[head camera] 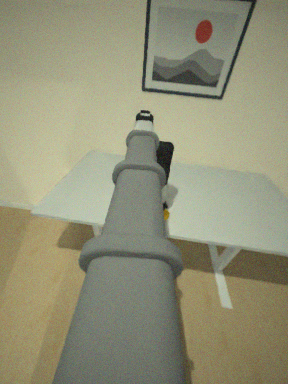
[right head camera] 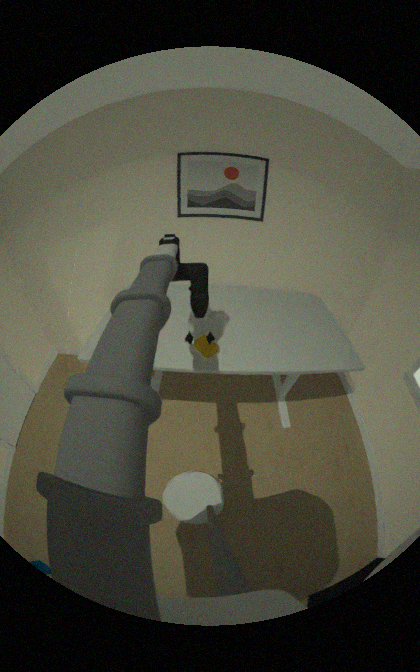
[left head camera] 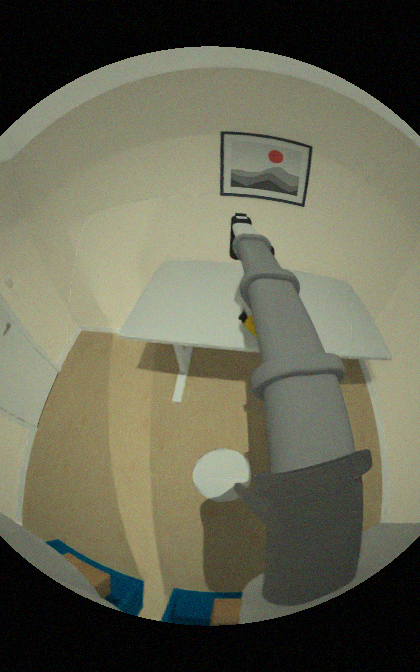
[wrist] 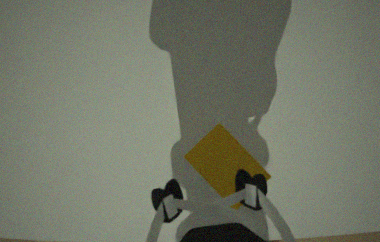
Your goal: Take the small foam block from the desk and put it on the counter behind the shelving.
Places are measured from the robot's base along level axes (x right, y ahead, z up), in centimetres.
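Where they show: gripper, fingertip midpoint: (wrist: 208, 187).
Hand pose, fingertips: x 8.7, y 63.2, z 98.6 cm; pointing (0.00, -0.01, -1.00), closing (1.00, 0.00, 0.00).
After its pixels a point has its place.
The small yellow foam block (head camera: 166, 215) {x 14.8, y 61.9, z 95.9 cm} (left head camera: 250, 325) (right head camera: 205, 346) (wrist: 222, 162) {x 10.8, y 65.6, z 96.7 cm} lies on the white desk (head camera: 225, 205) {x 53.1, y 77.1, z 92.2 cm} (left head camera: 170, 305) (right head camera: 280, 325) (wrist: 75, 125) {x -9.6, y 73.3, z 92.2 cm}, near its front edge. In the wrist view it is turned diagonally. My gripper (right head camera: 200, 338) (wrist: 208, 187) {x 8.7, y 63.2, z 98.6 cm} is open, its two dark fingertips apart. The right fingertip in the wrist view overlaps the block's lower right part; the left one is beside it over the desk. No part of the block is seen gripped. The arm hides part of the block in the head and left head views. The counter and shelving do not show.
A round white object (left head camera: 221, 474) (right head camera: 192, 496) is on the floor between the robot and the desk. Blue bins (left head camera: 125, 592) (left head camera: 187, 607) with brown boxes are at the lower left. A framed picture (head camera: 187, 85) {x 25.9, y 130.9, z 146.4 cm} (left head camera: 265, 192) (right head camera: 222, 212) hangs on the wall behind the desk.
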